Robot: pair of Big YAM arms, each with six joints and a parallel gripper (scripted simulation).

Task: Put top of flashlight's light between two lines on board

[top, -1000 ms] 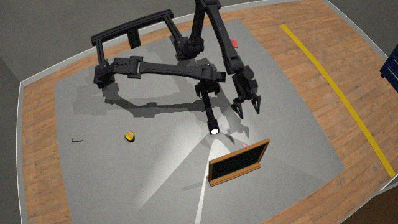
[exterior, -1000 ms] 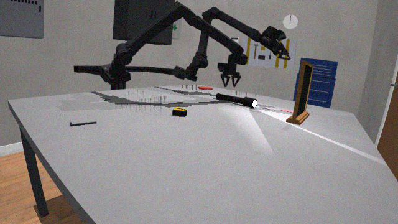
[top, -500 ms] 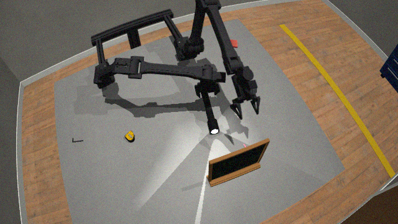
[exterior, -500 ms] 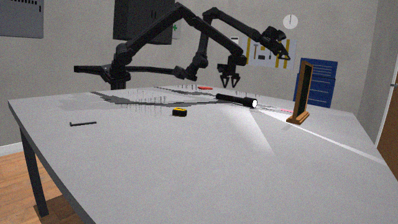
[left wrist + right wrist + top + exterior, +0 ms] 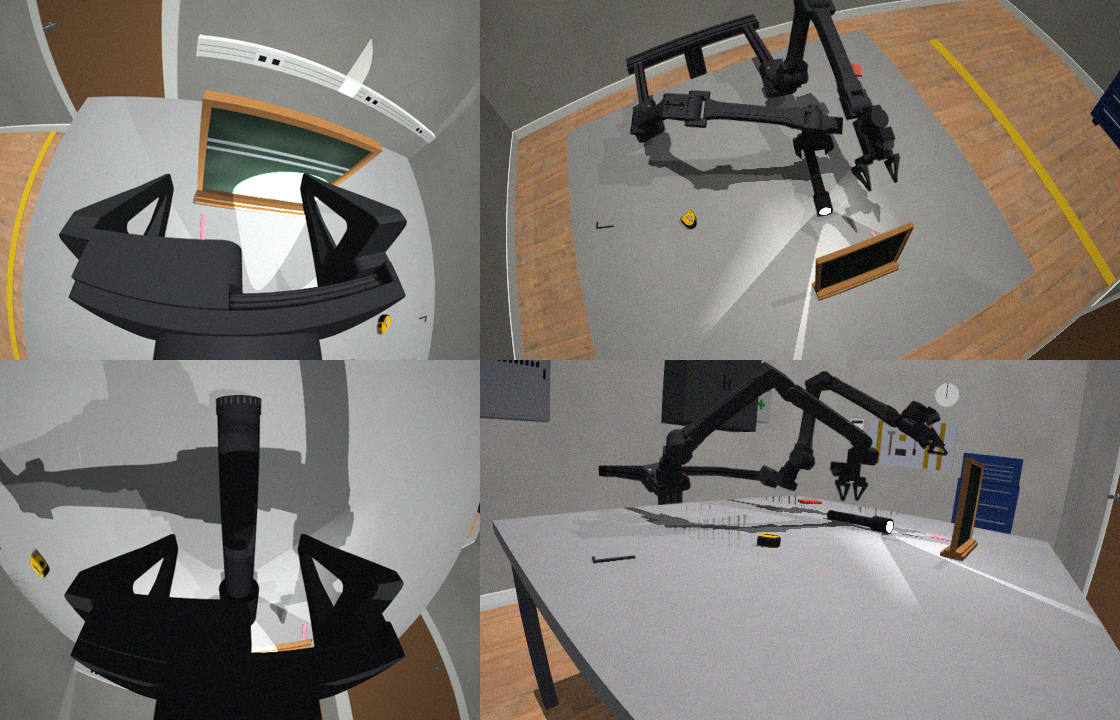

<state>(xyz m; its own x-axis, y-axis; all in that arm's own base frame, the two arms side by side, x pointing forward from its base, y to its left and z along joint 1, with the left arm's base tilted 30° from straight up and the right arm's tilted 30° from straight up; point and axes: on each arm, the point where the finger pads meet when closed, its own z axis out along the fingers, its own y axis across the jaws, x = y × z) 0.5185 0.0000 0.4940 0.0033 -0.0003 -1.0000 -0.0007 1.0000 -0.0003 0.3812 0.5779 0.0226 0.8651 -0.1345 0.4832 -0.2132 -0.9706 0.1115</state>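
Note:
The black flashlight lies 70 mm ahead of my right hand, 10 mm to the right of it and 80 mm below it. The rest, counted from my right hand: black hex key (50 mm behind, 910 mm to the right, 100 mm below); then flashlight head (150 mm ahead, 20 mm to the right, 70 mm below); then pink stick (360 mm ahead, 110 mm to the left, 100 mm below).

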